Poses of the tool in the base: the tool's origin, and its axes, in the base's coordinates. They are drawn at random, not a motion.
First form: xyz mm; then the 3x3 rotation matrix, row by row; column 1 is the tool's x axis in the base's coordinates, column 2 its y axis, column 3 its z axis. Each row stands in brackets.
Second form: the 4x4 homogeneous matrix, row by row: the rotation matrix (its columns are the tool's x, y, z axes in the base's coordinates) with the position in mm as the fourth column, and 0 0 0 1 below. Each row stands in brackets. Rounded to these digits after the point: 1 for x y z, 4 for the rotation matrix.
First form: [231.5, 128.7, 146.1], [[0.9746, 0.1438, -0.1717], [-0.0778, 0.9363, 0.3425], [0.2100, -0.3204, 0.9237]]
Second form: [[0.9746, 0.1438, -0.1717, 231.5], [-0.0778, 0.9363, 0.3425, 128.7], [0.2100, -0.3204, 0.9237, 146.1], [0, 0, 0, 1]]
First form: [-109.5, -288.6, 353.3], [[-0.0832, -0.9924, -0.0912], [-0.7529, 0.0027, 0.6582], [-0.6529, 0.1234, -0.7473]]
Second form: [[-0.0832, -0.9924, -0.0912, -109.5], [-0.7529, 0.0027, 0.6582, -288.6], [-0.6529, 0.1234, -0.7473, 353.3], [0, 0, 0, 1]]
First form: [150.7, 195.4, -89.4], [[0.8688, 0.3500, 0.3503], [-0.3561, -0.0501, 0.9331], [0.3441, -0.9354, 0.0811]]
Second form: [[0.8688, 0.3500, 0.3503, 150.7], [-0.3561, -0.0501, 0.9331, 195.4], [0.3441, -0.9354, 0.0811, -89.4], [0, 0, 0, 1]]
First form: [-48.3, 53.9, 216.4], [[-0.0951, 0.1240, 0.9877], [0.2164, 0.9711, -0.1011], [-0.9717, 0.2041, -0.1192]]
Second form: [[-0.0951, 0.1240, 0.9877, -48.3], [0.2164, 0.9711, -0.1011, 53.9], [-0.9717, 0.2041, -0.1192, 216.4], [0, 0, 0, 1]]
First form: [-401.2, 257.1, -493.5], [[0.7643, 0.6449, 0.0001], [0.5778, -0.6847, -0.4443], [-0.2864, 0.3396, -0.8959]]
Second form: [[0.7643, 0.6449, 0.0001, -401.2], [0.5778, -0.6847, -0.4443, 257.1], [-0.2864, 0.3396, -0.8959, -493.5], [0, 0, 0, 1]]
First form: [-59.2, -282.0, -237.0], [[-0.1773, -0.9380, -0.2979], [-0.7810, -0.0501, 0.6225], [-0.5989, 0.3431, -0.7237]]
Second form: [[-0.1773, -0.9380, -0.2979, -59.2], [-0.7810, -0.0501, 0.6225, -282.0], [-0.5989, 0.3431, -0.7237, -237.0], [0, 0, 0, 1]]
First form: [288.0, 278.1, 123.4], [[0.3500, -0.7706, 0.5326], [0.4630, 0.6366, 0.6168], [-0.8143, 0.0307, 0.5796]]
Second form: [[0.3500, -0.7706, 0.5326, 288.0], [0.4630, 0.6366, 0.6168, 278.1], [-0.8143, 0.0307, 0.5796, 123.4], [0, 0, 0, 1]]
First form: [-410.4, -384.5, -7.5], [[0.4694, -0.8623, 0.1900], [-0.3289, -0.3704, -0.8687], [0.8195, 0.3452, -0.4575]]
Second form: [[0.4694, -0.8623, 0.1900, -410.4], [-0.3289, -0.3704, -0.8687, -384.5], [0.8195, 0.3452, -0.4575, -7.5], [0, 0, 0, 1]]
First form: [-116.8, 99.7, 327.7], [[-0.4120, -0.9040, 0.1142], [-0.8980, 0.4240, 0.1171], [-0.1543, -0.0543, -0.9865]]
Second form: [[-0.4120, -0.9040, 0.1142, -116.8], [-0.8980, 0.4240, 0.1171, 99.7], [-0.1543, -0.0543, -0.9865, 327.7], [0, 0, 0, 1]]
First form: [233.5, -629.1, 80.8], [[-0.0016, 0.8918, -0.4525], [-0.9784, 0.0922, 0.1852], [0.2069, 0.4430, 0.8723]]
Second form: [[-0.0016, 0.8918, -0.4525, 233.5], [-0.9784, 0.0922, 0.1852, -629.1], [0.2069, 0.4430, 0.8723, 80.8], [0, 0, 0, 1]]
